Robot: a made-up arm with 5 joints.
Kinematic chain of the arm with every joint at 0, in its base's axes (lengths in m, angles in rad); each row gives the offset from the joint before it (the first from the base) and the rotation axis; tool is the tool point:
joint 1: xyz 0 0 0.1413 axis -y
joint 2: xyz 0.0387 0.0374 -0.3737 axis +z
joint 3: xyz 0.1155 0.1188 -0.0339 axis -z
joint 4: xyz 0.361 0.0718 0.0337 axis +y
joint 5: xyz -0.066 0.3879 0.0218 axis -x
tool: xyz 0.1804 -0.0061 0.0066
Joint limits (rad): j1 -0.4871..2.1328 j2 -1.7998..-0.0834 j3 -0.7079..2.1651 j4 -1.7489..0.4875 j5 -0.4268..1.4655
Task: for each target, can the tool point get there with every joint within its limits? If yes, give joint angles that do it. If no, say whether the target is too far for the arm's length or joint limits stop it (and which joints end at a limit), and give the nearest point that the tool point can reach.
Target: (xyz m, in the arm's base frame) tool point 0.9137 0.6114 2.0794
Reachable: no: too far | nearest point 0.3949 0.2788 0.9789 | short by 1.261 m
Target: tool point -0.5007 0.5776 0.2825
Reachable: no: joint limits stop it (at a limit: joint 1, joint 3) | nearest point -0.0063 0.6268 0.6313 | short by 0.607 m
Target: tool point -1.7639 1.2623 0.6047
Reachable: no: too far | nearest point -0.1009 0.5738 0.8002 | short by 1.810 m
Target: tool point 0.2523 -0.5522 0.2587
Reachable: yes | joints 1.6243 -0.7679 1.8491 -1.1151 1.3026
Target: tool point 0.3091 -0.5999 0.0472
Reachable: yes | joints 0.6915 -0.9295 1.5110 -0.8347 0.1287
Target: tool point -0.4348 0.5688 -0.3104
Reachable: no: joint limits stop it (at a limit: joint 1, joint 2, joint 3, joint 4) | nearest point 0.0040 0.7021 -0.1627 | short by 0.482 m
